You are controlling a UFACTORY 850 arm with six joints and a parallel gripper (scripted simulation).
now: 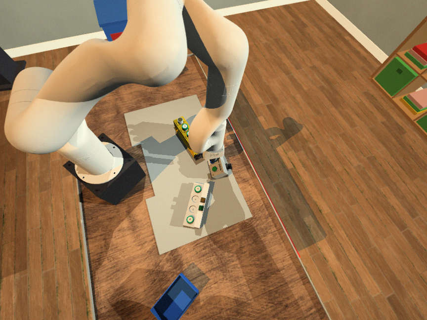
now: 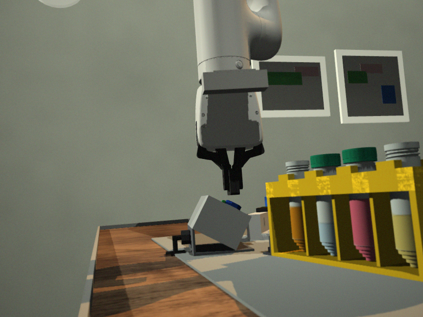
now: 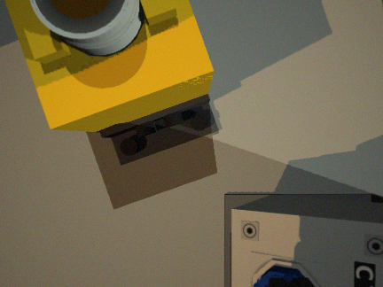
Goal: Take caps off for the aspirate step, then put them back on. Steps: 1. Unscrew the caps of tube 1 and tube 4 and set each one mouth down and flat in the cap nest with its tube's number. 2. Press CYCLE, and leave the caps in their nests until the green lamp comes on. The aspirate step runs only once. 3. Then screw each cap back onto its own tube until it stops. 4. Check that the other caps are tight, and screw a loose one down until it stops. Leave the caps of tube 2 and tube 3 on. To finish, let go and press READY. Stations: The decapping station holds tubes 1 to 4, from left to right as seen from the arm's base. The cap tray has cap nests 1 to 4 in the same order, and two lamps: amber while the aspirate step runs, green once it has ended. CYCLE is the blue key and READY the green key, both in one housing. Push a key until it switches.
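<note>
The blue cycle key is 40 mm below my hand. The rest, counted from my hand: green cap: 260 mm to the right, 160 mm behind, 90 mm below; then grey key housing: 50 mm below, 20 mm to the right, 20 mm ahead; then green key: 40 mm to the right, 40 mm below.
</note>
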